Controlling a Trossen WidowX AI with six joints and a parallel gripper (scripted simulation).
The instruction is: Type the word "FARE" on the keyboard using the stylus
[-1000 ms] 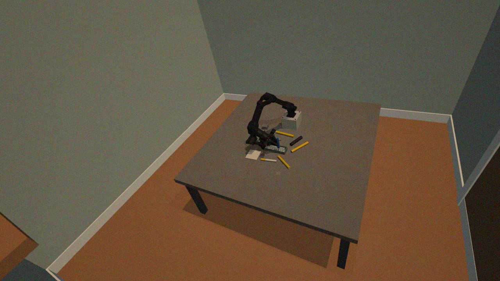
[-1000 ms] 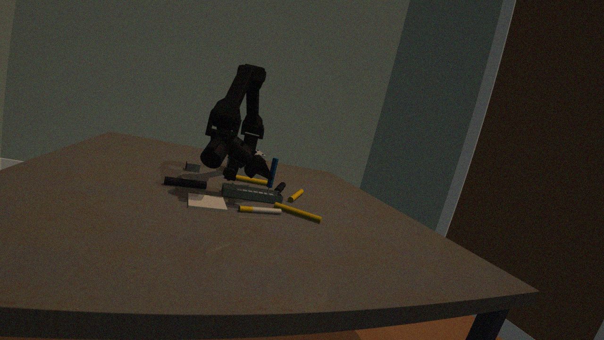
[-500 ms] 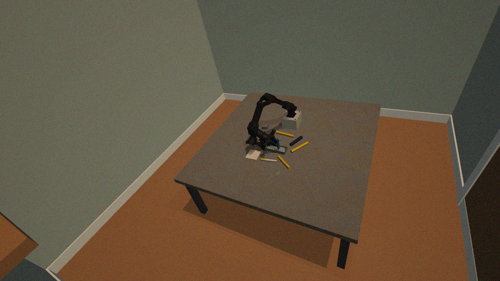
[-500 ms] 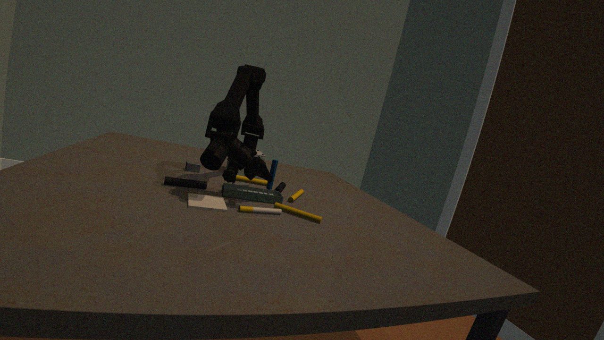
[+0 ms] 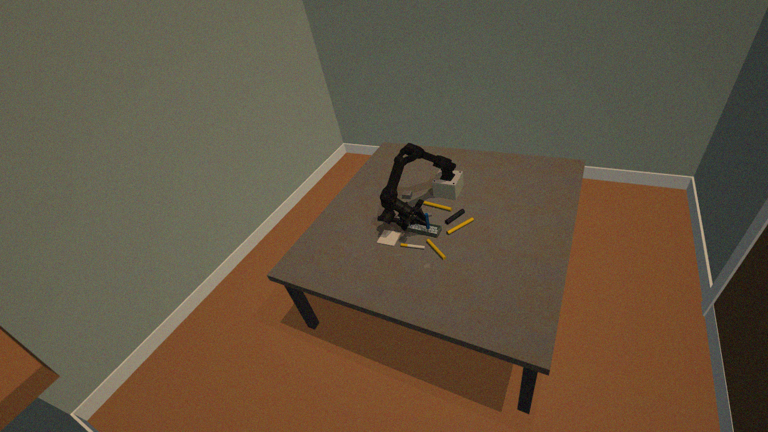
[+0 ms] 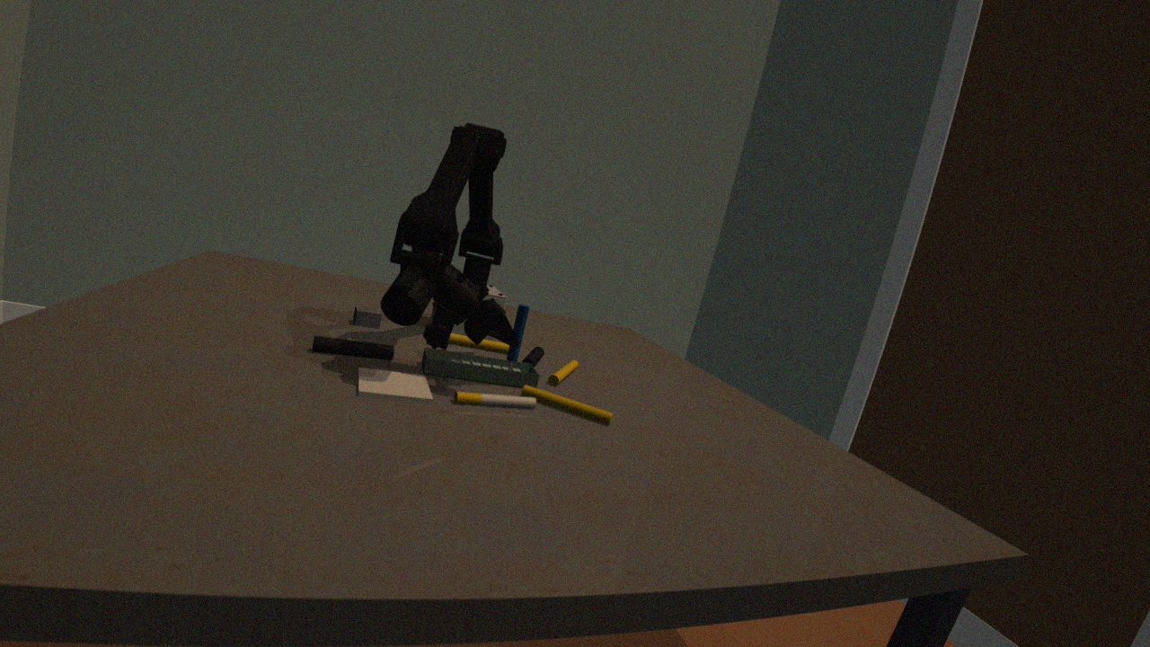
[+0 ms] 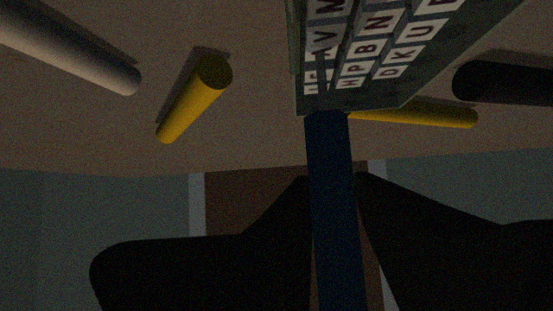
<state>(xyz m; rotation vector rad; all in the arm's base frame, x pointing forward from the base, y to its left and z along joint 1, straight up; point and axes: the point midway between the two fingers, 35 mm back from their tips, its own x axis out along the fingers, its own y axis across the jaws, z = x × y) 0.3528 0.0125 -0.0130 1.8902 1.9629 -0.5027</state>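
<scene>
My gripper tip is 110 mm short of the white-and-yellow stick, 60 mm above it and 50 mm to the left of it. Also, from my gripper tip: white card (180 mm to the right, 100 mm ahead, 70 mm below); blue stylus (20 mm below).
</scene>
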